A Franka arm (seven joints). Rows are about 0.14 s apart.
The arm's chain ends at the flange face. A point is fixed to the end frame.
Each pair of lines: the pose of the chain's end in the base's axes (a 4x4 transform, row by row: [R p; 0 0 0 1], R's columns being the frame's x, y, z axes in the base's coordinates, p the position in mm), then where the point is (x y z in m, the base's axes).
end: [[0.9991 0.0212 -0.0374 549.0], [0.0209 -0.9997 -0.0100 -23.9], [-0.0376 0.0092 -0.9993 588.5], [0 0 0 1]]
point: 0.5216 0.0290 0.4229
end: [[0.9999 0.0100 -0.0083 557.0], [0.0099 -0.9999 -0.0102 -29.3], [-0.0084 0.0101 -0.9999 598.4], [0 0 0 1]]
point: 0.5351 0.0238 0.4320
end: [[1.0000 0.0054 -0.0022 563.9], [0.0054 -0.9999 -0.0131 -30.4], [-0.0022 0.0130 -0.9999 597.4], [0 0 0 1]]
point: 0.5432 0.0223 0.4307
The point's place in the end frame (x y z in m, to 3 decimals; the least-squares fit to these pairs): -0.020 -0.055 0.166
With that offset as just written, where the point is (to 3 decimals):
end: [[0.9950 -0.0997 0.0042 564.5], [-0.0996 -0.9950 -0.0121 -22.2], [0.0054 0.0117 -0.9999 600.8], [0 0 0 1]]
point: 0.551 0.033 0.434
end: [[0.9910 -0.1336 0.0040 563.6], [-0.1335 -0.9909 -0.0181 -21.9], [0.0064 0.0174 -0.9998 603.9], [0 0 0 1]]
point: 0.552 0.032 0.437
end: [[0.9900 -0.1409 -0.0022 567.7], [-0.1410 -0.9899 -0.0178 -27.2], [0.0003 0.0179 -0.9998 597.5], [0 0 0 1]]
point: 0.555 0.027 0.431
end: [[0.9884 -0.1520 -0.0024 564.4], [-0.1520 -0.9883 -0.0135 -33.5], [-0.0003 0.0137 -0.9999 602.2], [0 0 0 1]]
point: 0.553 0.022 0.435
